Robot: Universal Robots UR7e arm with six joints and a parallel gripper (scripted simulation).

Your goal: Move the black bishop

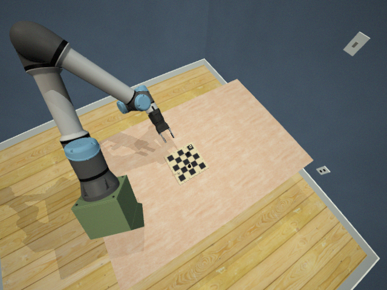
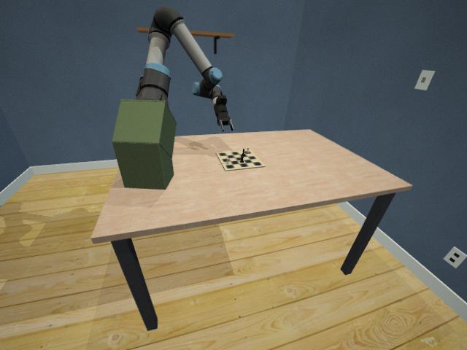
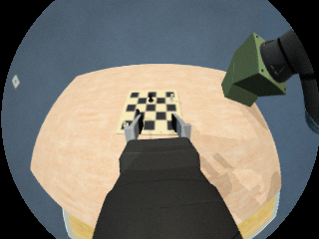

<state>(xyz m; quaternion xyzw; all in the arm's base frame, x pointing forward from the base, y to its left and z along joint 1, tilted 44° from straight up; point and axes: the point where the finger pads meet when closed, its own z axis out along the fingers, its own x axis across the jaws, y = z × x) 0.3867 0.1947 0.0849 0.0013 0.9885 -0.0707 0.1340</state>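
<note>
Now: hand 5 cm short of the chessboard, 15 cm to the left of it and 14 cm above it.
</note>
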